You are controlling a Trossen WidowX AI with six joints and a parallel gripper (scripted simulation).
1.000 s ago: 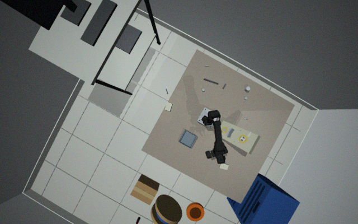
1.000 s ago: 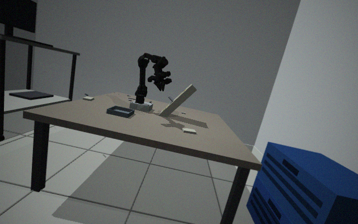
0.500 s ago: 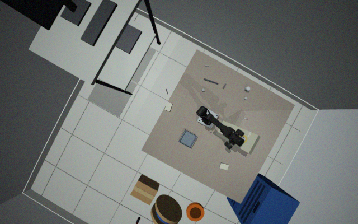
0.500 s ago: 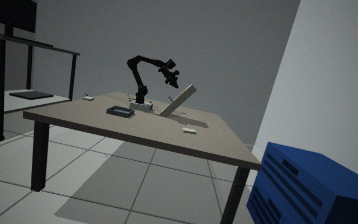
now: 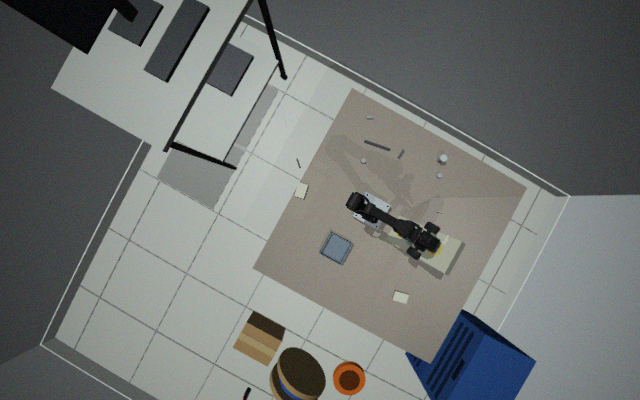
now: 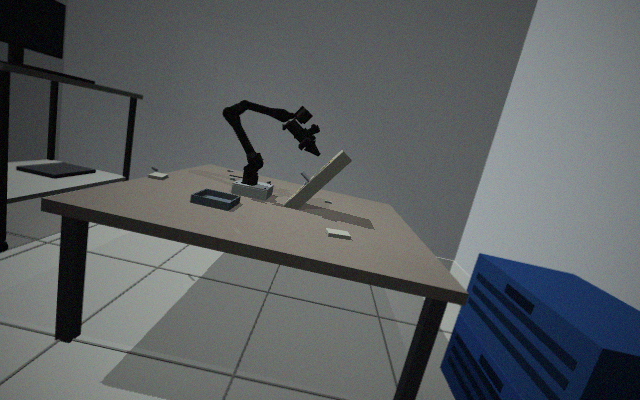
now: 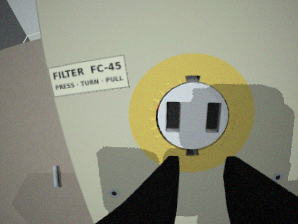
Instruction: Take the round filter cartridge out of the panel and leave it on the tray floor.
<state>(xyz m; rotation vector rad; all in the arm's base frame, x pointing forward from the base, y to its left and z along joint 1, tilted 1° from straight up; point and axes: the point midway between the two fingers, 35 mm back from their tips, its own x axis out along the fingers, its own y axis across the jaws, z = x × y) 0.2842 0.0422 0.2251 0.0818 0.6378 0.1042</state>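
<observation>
The round filter cartridge is 6 cm ahead of my gripper tip, 1 cm to the left of it and 4 cm below it. The rest, counted from my gripper tip: blue-grey tray: 32 cm behind, 33 cm to the right, 25 cm below; then service panel: 1 cm ahead, 12 cm below.
</observation>
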